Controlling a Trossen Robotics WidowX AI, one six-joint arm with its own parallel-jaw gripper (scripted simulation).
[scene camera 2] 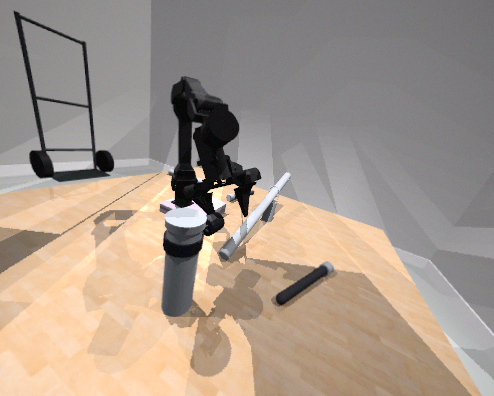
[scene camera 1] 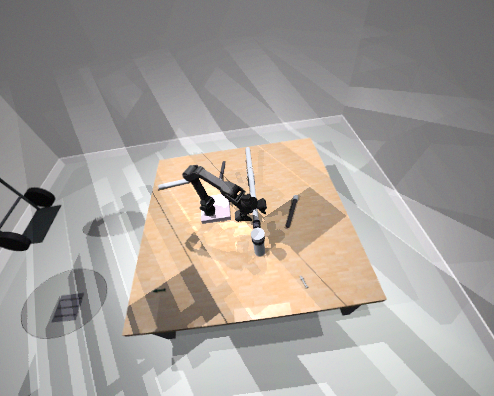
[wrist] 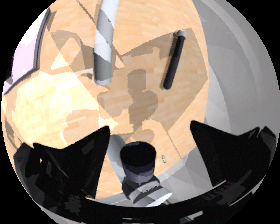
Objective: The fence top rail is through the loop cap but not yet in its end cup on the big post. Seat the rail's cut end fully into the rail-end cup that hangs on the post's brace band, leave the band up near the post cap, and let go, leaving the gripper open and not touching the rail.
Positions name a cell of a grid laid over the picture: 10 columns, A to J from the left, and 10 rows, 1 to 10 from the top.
Observation:
My gripper (scene camera 2: E6) is open, holding nothing. I also see a top rail (scene camera 2: E7) and a grey post (scene camera 2: D8).
My gripper also shows in the wrist view (wrist: F6). The grey post is seen too in the wrist view (wrist: F9).

